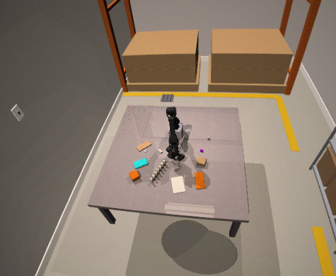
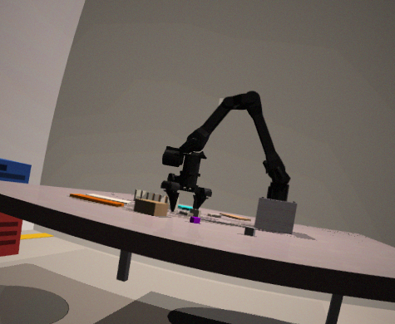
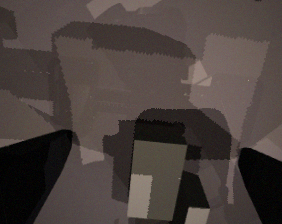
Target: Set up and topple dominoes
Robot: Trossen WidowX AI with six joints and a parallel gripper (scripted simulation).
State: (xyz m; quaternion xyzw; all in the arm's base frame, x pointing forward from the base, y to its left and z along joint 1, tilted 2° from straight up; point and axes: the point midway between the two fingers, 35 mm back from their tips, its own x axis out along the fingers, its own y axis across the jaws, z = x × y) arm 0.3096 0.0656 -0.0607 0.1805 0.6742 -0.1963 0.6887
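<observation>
Now: the orange slab 190 mm ahead of my gripper tip and 250 mm to the left of it. Round my gripper tip: brown box: 240 mm to the left, 20 mm above; small purple piece: 130 mm behind, 220 mm to the left; cream sheet: 260 mm ahead, 80 mm to the left.
</observation>
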